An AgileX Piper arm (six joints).
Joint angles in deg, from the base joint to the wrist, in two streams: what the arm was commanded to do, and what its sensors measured. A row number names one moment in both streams.
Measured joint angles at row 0:
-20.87 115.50 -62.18 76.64 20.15 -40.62
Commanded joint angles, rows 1 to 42:
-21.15 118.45 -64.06 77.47 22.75 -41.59
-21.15 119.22 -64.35 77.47 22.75 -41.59
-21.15 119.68 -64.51 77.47 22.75 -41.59
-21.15 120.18 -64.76 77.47 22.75 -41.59
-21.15 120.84 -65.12 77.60 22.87 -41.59
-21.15 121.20 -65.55 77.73 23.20 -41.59
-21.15 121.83 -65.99 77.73 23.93 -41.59
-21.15 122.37 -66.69 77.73 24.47 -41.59
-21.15 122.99 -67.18 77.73 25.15 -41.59
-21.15 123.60 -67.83 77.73 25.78 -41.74
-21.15 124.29 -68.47 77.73 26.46 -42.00
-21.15 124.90 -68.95 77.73 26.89 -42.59
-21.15 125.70 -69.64 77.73 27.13 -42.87
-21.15 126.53 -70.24 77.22 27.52 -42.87
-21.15 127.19 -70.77 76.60 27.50 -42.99
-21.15 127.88 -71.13 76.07 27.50 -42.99
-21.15 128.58 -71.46 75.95 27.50 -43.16
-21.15 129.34 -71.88 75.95 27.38 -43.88
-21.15 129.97 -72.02 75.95 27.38 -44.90
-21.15 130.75 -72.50 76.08 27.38 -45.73
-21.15 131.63 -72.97 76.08 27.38 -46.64
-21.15 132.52 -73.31 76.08 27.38 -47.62
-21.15 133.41 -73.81 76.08 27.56 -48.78
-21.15 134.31 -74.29 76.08 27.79 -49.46
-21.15 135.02 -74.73 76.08 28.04 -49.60
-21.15 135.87 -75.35 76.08 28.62 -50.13
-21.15 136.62 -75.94 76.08 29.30 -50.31
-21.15 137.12 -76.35 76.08 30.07 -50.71
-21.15 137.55 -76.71 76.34 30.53 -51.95
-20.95 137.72 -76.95 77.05 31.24 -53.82
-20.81 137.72 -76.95 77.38 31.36 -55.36
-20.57 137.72 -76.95 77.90 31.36 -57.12
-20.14 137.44 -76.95 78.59 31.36 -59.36
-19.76 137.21 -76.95 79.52 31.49 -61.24
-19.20 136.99 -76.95 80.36 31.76 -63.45
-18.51 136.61 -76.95 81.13 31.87 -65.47
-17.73 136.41 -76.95 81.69 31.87 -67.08
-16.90 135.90 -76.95 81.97 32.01 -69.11
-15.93 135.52 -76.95 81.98 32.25 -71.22
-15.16 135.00 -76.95 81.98 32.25 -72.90
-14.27 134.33 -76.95 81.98 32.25 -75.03
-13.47 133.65 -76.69 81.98 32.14 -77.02
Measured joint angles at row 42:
-17.05 133.43 -78.52 85.85 33.86 -68.92
